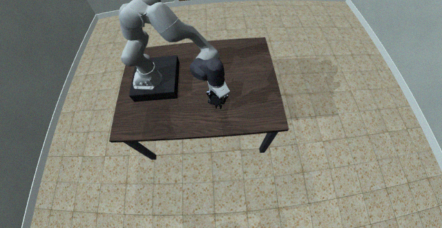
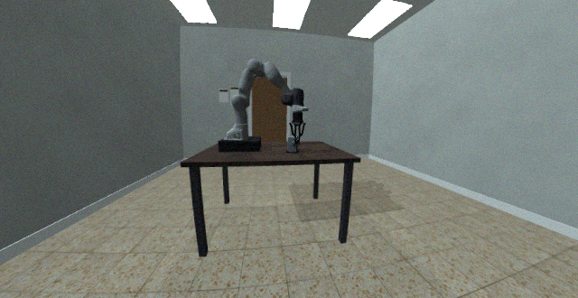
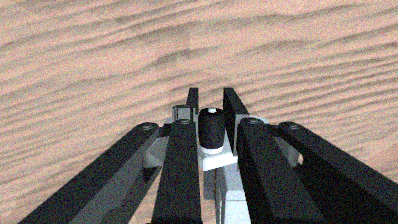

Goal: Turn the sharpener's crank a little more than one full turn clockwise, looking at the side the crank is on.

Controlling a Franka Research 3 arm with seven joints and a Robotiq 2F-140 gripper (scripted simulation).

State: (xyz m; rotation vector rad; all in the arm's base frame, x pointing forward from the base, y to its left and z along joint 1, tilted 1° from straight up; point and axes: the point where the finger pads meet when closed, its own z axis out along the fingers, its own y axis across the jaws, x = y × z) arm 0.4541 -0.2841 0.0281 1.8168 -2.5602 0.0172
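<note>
My hand is 30 mm to the right of the sharpener crank and 20 mm above it.
</note>
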